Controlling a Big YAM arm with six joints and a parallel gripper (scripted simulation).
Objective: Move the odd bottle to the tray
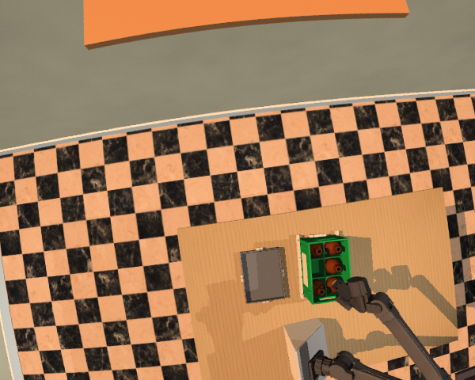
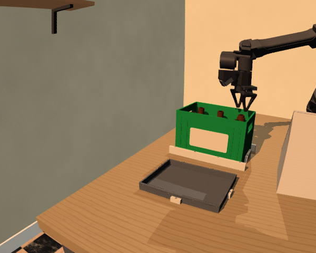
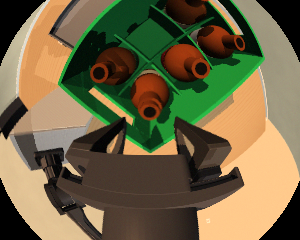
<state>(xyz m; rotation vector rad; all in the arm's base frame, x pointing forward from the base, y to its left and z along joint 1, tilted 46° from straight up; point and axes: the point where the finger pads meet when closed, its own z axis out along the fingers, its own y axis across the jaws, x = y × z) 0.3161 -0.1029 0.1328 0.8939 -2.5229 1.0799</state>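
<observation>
Now: the green crate 110 mm below my hand, 90 mm ahead of it and 30 mm to the left of it. Also, from my hand: dark grey tray (320 mm to the left, 180 mm below, 90 mm ahead).
</observation>
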